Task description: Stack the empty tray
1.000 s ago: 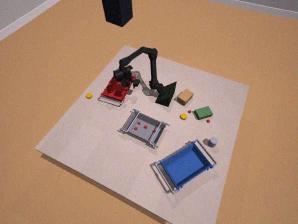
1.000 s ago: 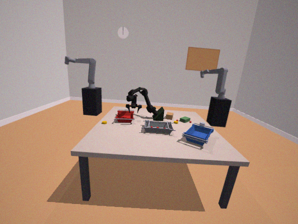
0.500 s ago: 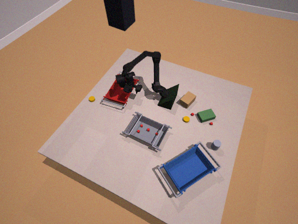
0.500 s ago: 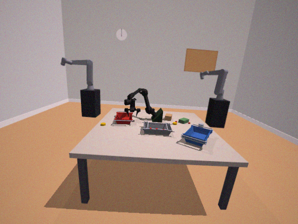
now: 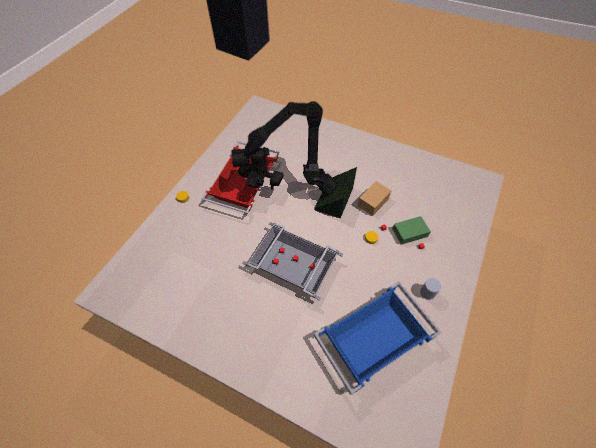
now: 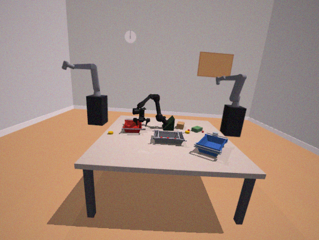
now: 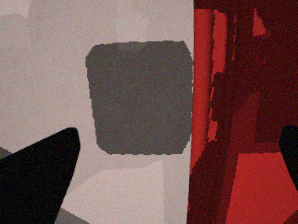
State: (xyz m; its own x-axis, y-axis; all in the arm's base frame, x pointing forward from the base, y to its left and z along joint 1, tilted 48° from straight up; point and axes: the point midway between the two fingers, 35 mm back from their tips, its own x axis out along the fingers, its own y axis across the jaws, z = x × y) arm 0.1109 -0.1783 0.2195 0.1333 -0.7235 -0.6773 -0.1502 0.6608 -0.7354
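Now: gripper tip 1 cm short of the red tray, 9 cm to the left of it and 2 cm below it. From my gripper tip the other things lie so: grey cylinder (11 cm ahead, 79 cm to the left, 1 cm above); then green block (10 cm behind, 65 cm to the left); then tan box (17 cm behind, 46 cm to the left, 1 cm above).
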